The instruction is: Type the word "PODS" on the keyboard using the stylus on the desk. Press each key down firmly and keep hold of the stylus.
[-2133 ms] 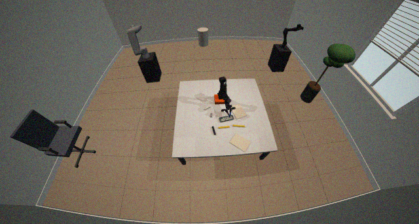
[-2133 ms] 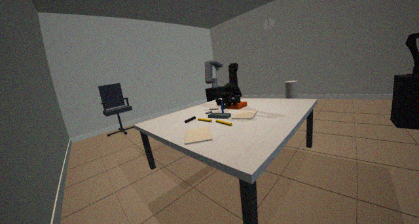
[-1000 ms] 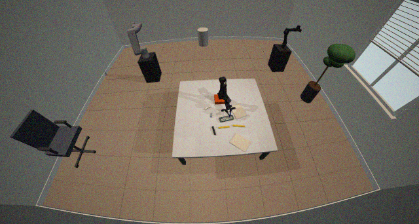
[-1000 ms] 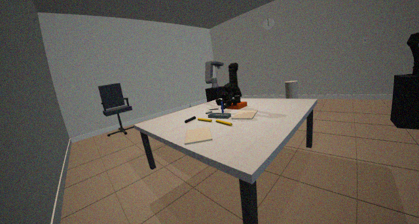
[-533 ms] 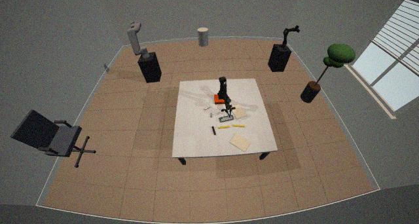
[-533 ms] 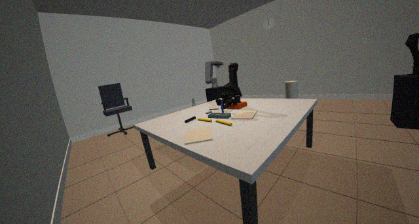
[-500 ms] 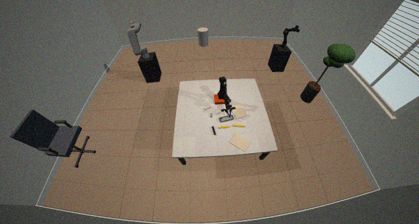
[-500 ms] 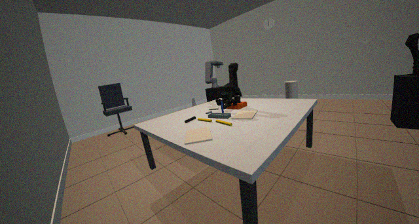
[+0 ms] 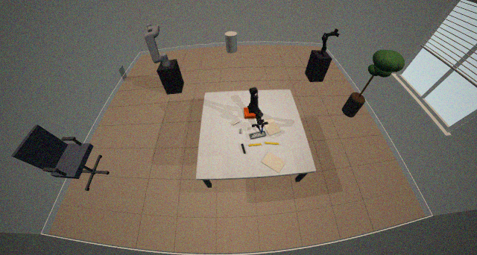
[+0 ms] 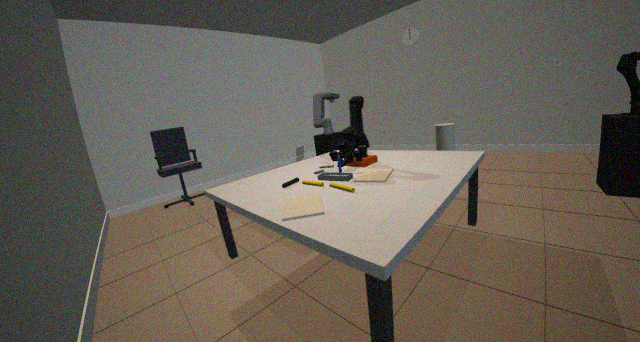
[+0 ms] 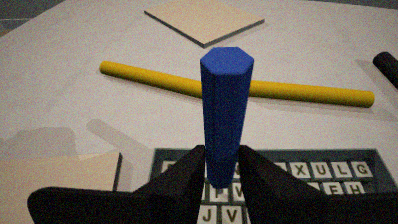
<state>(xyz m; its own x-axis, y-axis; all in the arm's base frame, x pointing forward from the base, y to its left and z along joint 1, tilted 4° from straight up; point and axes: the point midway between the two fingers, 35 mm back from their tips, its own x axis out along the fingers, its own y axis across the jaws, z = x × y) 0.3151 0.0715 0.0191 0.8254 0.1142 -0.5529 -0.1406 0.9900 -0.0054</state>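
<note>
Right now my gripper tip is 2 cm above the blue stylus. From my gripper tip the other things lie so: tan pad: 36 cm ahead, 8 cm to the left, 7 cm below; then black rod: 17 cm ahead, 23 cm to the right, 6 cm below.
</note>
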